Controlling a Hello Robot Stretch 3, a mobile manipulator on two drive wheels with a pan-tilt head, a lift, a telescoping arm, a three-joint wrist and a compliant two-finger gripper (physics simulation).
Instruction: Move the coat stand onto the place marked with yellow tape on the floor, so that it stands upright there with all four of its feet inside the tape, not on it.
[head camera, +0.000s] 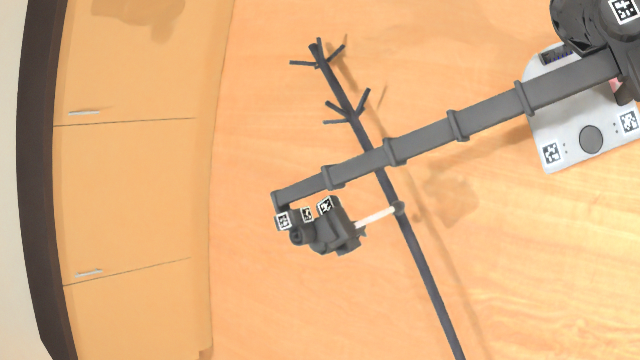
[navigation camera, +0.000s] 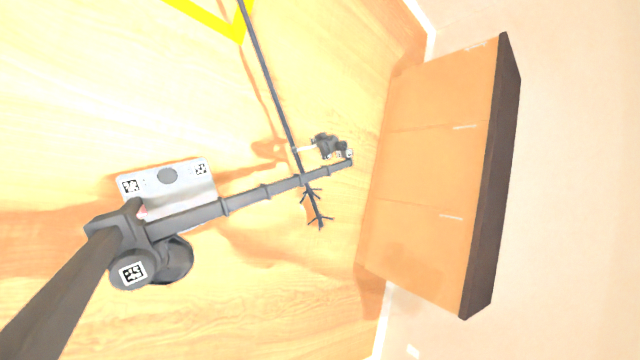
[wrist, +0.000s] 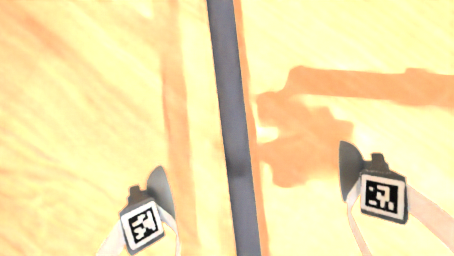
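There's a wooden cabinet (head camera: 115, 117), and you get the cabinet (navigation camera: 433, 225) from the navigation camera too. The gripper (head camera: 383, 218) is visible as well, and the wrist view has the gripper (wrist: 251, 173) too.
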